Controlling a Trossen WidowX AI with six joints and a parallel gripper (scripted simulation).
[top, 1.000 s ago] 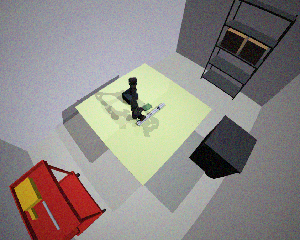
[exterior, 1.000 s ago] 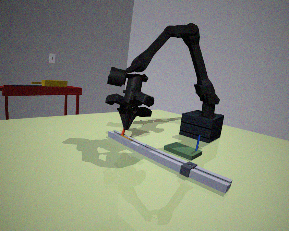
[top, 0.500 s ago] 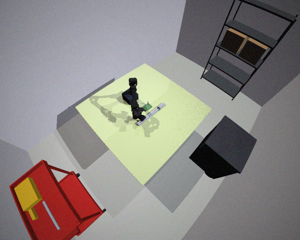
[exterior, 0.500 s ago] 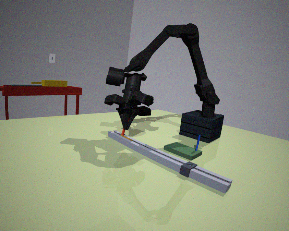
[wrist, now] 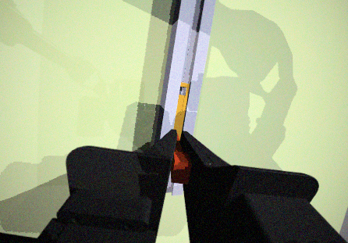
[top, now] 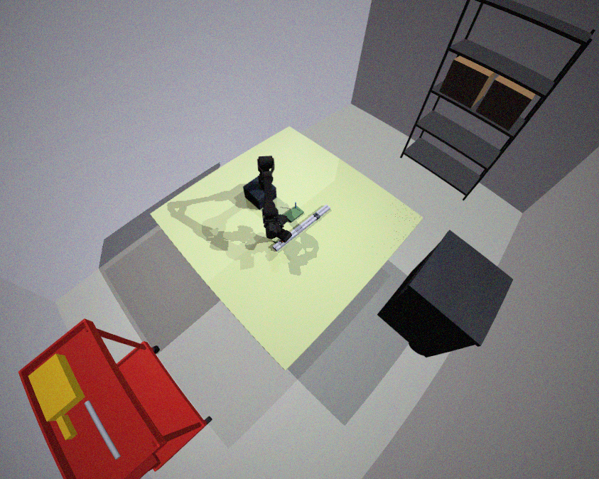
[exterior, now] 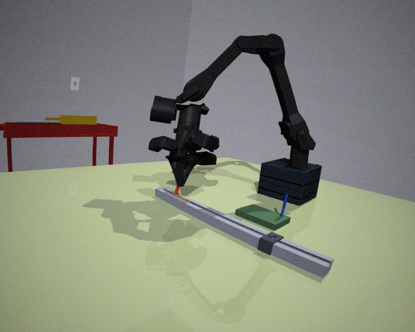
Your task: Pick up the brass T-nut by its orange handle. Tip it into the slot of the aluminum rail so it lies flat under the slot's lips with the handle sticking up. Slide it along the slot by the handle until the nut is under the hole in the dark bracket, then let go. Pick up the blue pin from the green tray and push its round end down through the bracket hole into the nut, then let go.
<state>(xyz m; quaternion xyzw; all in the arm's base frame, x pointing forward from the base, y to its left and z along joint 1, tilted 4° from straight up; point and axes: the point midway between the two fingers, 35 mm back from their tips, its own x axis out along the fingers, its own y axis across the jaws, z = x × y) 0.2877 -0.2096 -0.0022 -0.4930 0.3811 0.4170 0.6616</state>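
Now: the brass T-nut 2 cm to the left of my gripper tip. Round my gripper tip: green tray: 7 cm behind, 22 cm to the left, 4 cm below; then blue pin: 8 cm behind, 24 cm to the left, 2 cm below.
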